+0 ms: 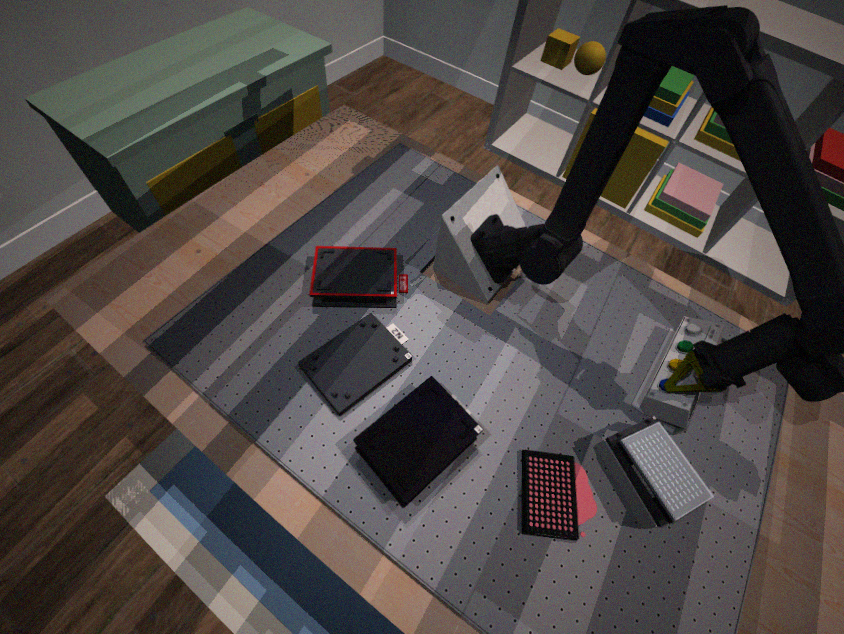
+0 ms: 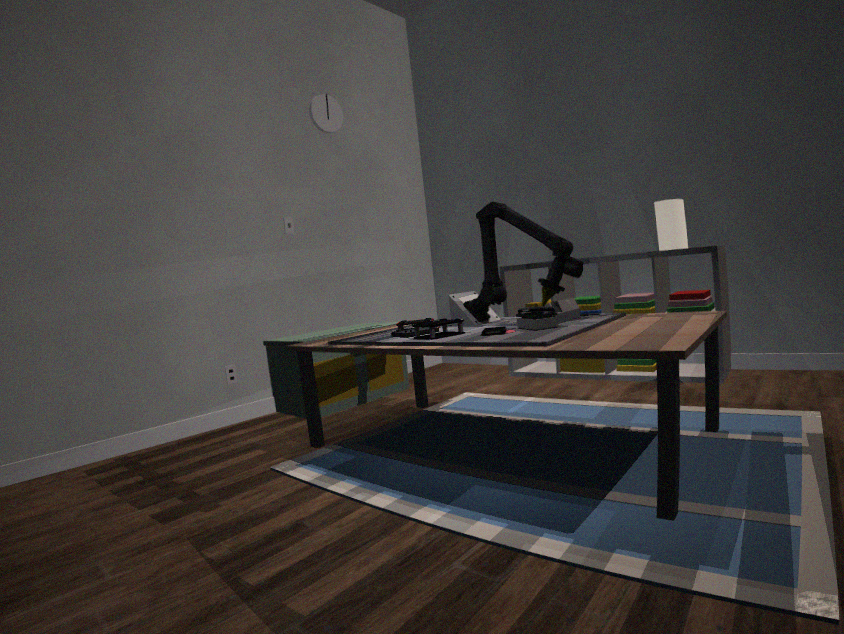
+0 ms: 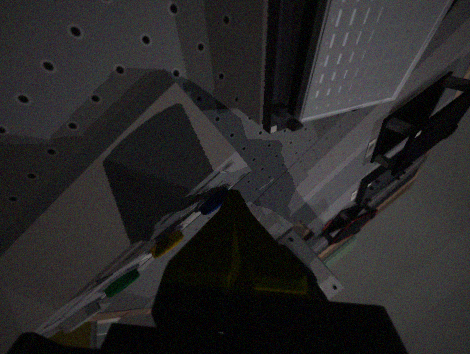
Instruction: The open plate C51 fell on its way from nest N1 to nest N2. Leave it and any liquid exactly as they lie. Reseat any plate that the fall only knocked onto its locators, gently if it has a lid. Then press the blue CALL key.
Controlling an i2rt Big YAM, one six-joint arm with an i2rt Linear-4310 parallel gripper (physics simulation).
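Pixels of known places: gripper, between the fingertips: (image 1: 665, 388) (image 2: 542, 306) (image 3: 232, 196); arm's base, origin of its link: (image 1: 493, 249) (image 2: 476, 311).
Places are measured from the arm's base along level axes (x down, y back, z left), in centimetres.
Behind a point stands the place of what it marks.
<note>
My gripper (image 1: 668, 388) {x -1.9, y -9.2, z 39.8 cm} (image 2: 545, 303) {x -1.9, y -9.2, z 39.8 cm} (image 3: 232, 196) {x -1.9, y -9.2, z 39.8 cm} is shut and empty. Its yellow fingertips are right at the blue key (image 1: 662, 384) {x -1.4, y -8.4, z 39.2 cm} (image 3: 212, 202) {x -2.1, y -8.1, z 41.0 cm} of the key box; whether they touch it cannot be told. The open black plate (image 1: 549, 496) {x 3.9, y -34.9, z 32.0 cm} (image 2: 493, 330) {x 3.7, y -37.6, z 33.7 cm} with pink wells lies on the perforated mat, beside a pink puddle (image 1: 586, 496) {x 5.0, y -31.0, z 37.3 cm}. A pale plate (image 1: 665, 469) {x -2.9, y -23.2, z 43.6 cm} (image 3: 360, 55) {x -2.5, y -20.1, z 42.0 cm} rests on the dark-topped block next to the key box. The nest marked N2 (image 1: 354, 365) {x 3.2, y -36.5, z -6.3 cm} shows dark pegs on top. A black nest or plate (image 1: 417, 440) {x -0.2, y -41.4, z 10.5 cm} sits beside it.
A red-outlined nest (image 1: 354, 271) {x 1.1, y -21.9, z -18.8 cm} stands at the back left. A white slanted panel (image 1: 453, 255) {x -1.2, y -7.8, z -5.1 cm} stands by the arm's base. The key box also has yellow (image 3: 167, 244) {x -2.2, y -3.7, z 41.0 cm}, green (image 1: 684, 346) {x -1.8, y 1.6, z 40.3 cm} (image 3: 121, 283) {x -2.1, y 1.2, z 41.2 cm} and white (image 1: 693, 328) {x -1.8, y 6.7, z 40.6 cm} keys. A shelf unit and a green cabinet (image 1: 184, 81) stand beyond the table.
</note>
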